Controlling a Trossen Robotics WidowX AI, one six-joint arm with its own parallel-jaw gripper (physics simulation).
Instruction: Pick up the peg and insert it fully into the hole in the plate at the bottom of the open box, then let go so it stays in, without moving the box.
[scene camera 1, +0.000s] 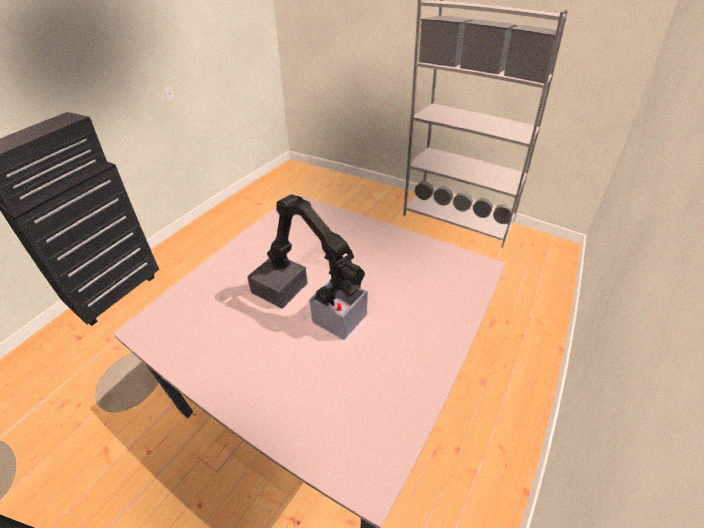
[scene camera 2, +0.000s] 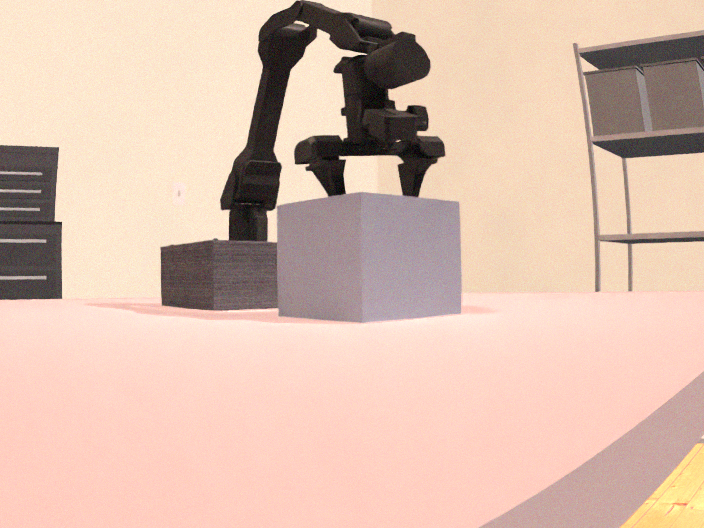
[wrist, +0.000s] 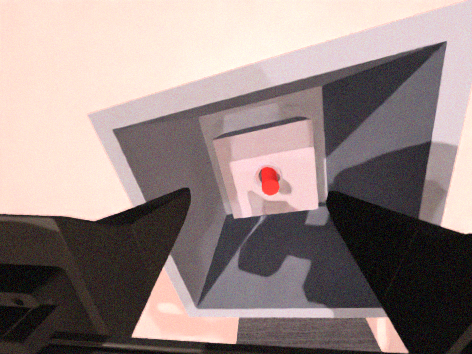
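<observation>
The red peg stands in the hole of the pale plate at the bottom of the open box, with its upper part sticking out above the plate. How deep it sits in the hole is hidden. The grey-blue open box stands upright on the table. My gripper is wide open and empty. Its fingers point down at the box's rim level, apart on either side of the peg and above it.
The dark base block of the arm stands close beside the box. The four walls of the box surround the plate. The pink table carries both. A drawer cabinet and a shelf rack stand away from the table.
</observation>
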